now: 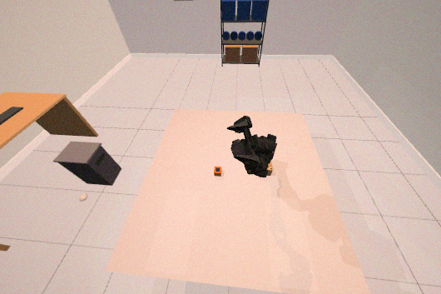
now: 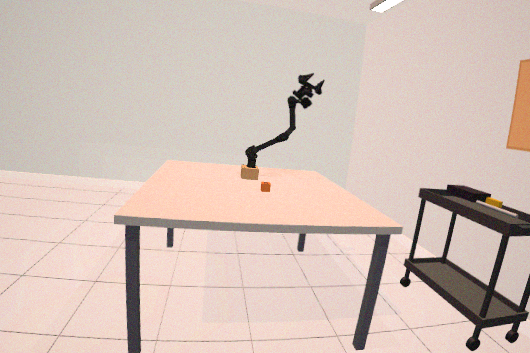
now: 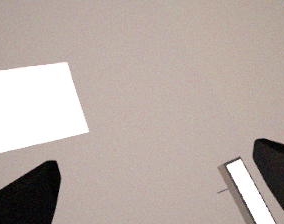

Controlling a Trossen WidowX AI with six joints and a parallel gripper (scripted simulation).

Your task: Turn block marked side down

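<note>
The orange block is 8 cm ahead of my gripper tip, 29 cm to the right of it and 69 cm below it.
</note>
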